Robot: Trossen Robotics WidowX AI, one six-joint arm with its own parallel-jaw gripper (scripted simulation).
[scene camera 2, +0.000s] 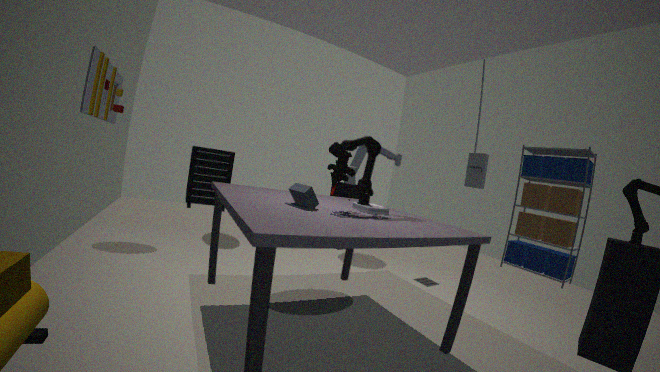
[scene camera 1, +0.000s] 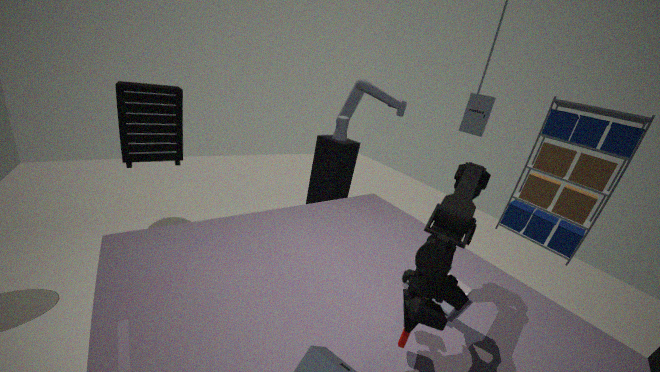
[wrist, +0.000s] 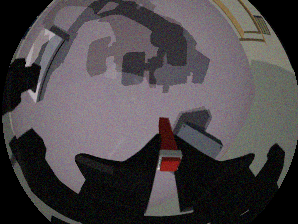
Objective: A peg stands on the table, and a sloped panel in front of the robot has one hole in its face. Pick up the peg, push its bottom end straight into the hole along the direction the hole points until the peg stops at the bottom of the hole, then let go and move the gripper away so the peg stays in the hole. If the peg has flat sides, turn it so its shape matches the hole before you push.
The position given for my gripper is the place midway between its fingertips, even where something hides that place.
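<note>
A red peg (wrist: 169, 159) is held by my gripper (scene camera 1: 406, 329), which the wrist view (wrist: 165, 138) shows too. Also present: a sloped panel (wrist: 209, 145).
</note>
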